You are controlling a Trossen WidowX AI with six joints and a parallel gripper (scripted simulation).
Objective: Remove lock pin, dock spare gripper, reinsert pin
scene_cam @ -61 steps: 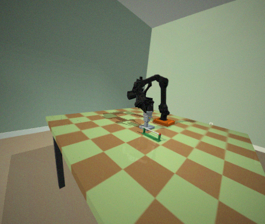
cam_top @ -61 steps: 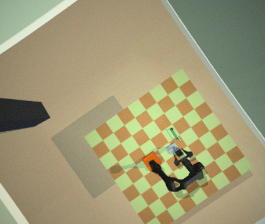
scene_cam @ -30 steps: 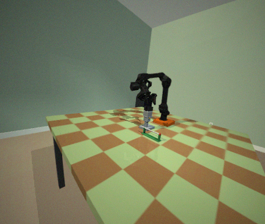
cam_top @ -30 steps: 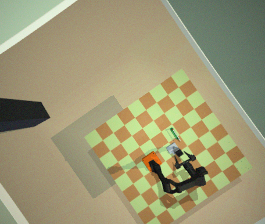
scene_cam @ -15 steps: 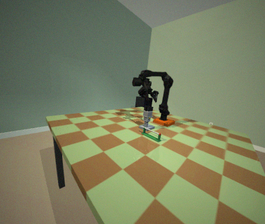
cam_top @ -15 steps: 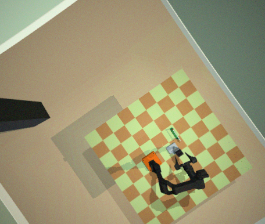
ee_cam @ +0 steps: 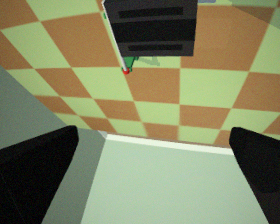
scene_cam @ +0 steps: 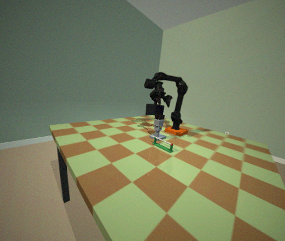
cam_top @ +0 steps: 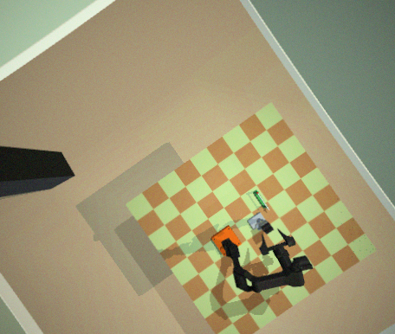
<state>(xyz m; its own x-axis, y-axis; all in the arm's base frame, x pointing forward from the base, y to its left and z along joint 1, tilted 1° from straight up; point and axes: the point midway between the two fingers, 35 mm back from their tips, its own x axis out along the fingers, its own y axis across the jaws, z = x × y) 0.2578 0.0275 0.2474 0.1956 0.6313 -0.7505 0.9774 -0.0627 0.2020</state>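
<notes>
Right now the green rest is 10 cm ahead of my gripper tip, 11 cm to the left of it and 22 cm below it. From my gripper tip the other things lie so: mount (2 cm to the right, 19 cm below); then spare gripper (1 cm ahead, 2 cm to the right, 12 cm below).
</notes>
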